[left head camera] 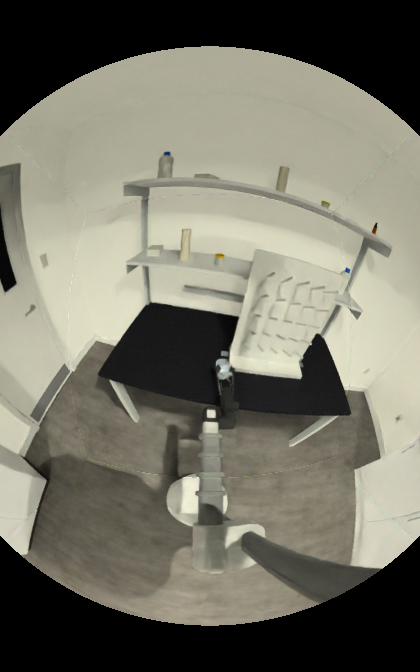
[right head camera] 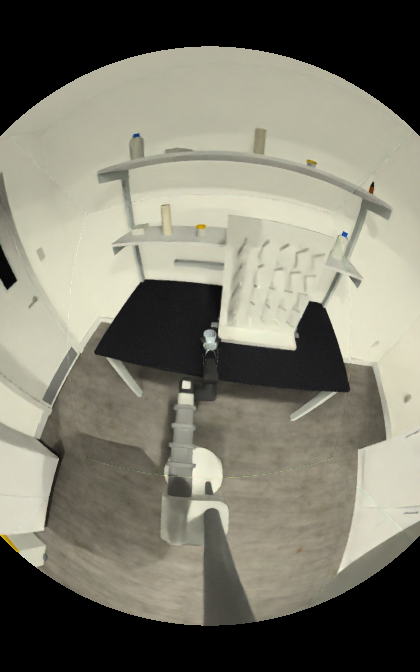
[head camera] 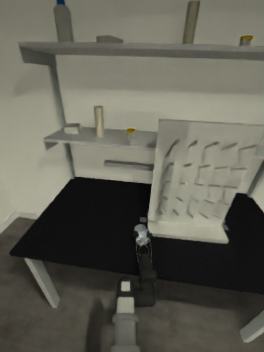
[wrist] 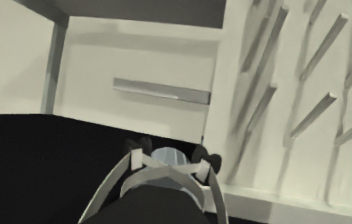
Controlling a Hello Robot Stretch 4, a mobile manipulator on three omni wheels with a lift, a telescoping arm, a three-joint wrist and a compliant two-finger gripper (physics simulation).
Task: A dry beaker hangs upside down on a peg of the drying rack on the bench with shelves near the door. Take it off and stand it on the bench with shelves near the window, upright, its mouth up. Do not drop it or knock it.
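Places are measured from the robot's base along level axes (x ahead, y down, z left), in centimetres.
Where they show: gripper, fingertip midpoint: (head camera: pixel 142 231) (wrist: pixel 171 152).
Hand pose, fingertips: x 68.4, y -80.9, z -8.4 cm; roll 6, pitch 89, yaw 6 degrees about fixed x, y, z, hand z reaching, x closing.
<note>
Things, the pixels of their centre, and the offset from my fingertips. "pt": a spot on its surface instead. Level surfaces: height alone.
- clear glass beaker, body centre: (wrist: pixel 165 183) (head camera: pixel 141 234) dy +4.0, dx +0.8, dz +0.1 cm
- black bench top, surface height: dy +7.5 cm
- lower shelf, surface height: dy -38.2 cm
- tan cylinder, surface spot: (head camera: pixel 99 121) pt dy -48.0, dx +41.4, dz +26.1 cm
- small box, surface spot: (head camera: pixel 72 128) pt dy -41.6, dx +47.5, dz +45.1 cm
- yellow-lidded jar, surface spot: (head camera: pixel 131 134) pt dy -41.9, dx +36.9, dz +6.6 cm
- blue-capped bottle, surface spot: (head camera: pixel 63 24) pt dy -92.0, dx +43.7, dz +40.3 cm
A clear glass beaker (head camera: pixel 141 232) (left head camera: pixel 223 368) (right head camera: pixel 209 338) (wrist: pixel 170 156) stands on the black bench top (head camera: pixel 90 220) (left head camera: pixel 170 345) (right head camera: pixel 160 315) (wrist: pixel 50 165), just left of the drying rack's front corner. Which end of it is up is hard to tell. My gripper (head camera: pixel 142 236) (left head camera: pixel 224 372) (right head camera: pixel 210 342) (wrist: pixel 171 152) is drawn in on the beaker, with one dark fingertip at each side of it. The gripper's body and bands hide the beaker's lower part in the wrist view. The white drying rack (head camera: pixel 190 230) (left head camera: pixel 267 367) (right head camera: pixel 257 337) (wrist: pixel 220 100) stands close on the right, its visible pegs bare.
A lower shelf (head camera: pixel 112 138) behind the bench holds a tan cylinder (head camera: pixel 99 121), a small box (head camera: pixel 72 128) and a yellow-lidded jar (head camera: pixel 131 134). The upper shelf (head camera: pixel 150 49) holds a blue-capped bottle (head camera: pixel 63 24) and another cylinder (head camera: pixel 191 22).
</note>
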